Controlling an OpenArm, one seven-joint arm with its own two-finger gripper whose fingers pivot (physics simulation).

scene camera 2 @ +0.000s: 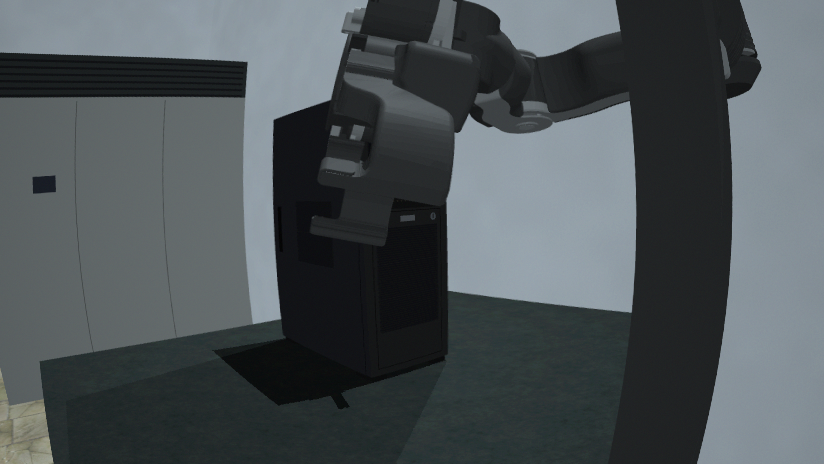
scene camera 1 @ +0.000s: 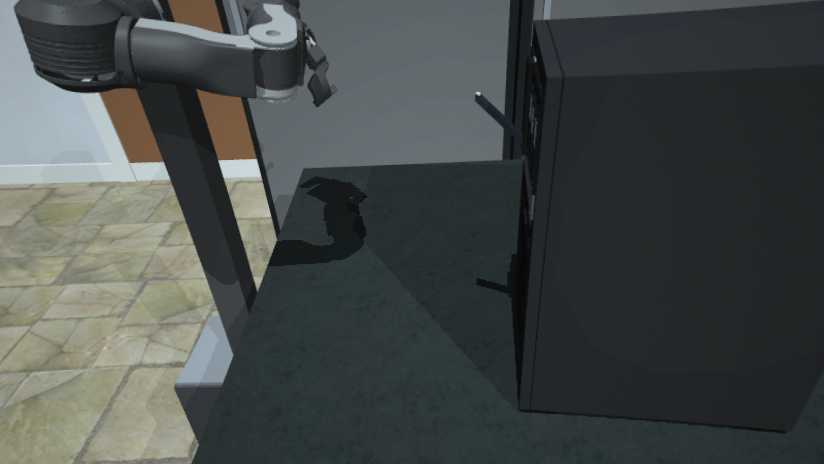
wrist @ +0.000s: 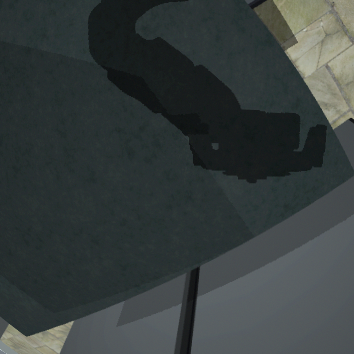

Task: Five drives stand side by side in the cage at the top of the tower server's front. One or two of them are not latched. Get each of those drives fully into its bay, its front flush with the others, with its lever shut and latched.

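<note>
The dark tower server (scene camera 1: 674,230) (scene camera 2: 322,299) stands upright on the table. In scene camera 1, one drive's lever (scene camera 1: 498,117) sticks out from the upper front, slanting up and away from it; its end is pale. The drive fronts (scene camera 1: 533,121) are seen nearly edge-on there, so which bay the lever belongs to and how far its drive stands out cannot be told. In scene camera 2 the gripper hides the cage. My gripper (scene camera 1: 324,93) (scene camera 2: 348,229) is open and empty, above the table and well apart from the lever and the tower's front. The wrist view shows neither drives nor tower.
The green-black table (scene camera 1: 345,345) (scene camera 2: 536,368) (wrist: 100,200) carries shadows of the arm and the lever. The arm's dark post (scene camera 1: 190,172) (scene camera 2: 680,230) rises beside the table. A grey cabinet (scene camera 1: 403,86) (scene camera 2: 121,201) stands behind the table's far edge in scene camera 1.
</note>
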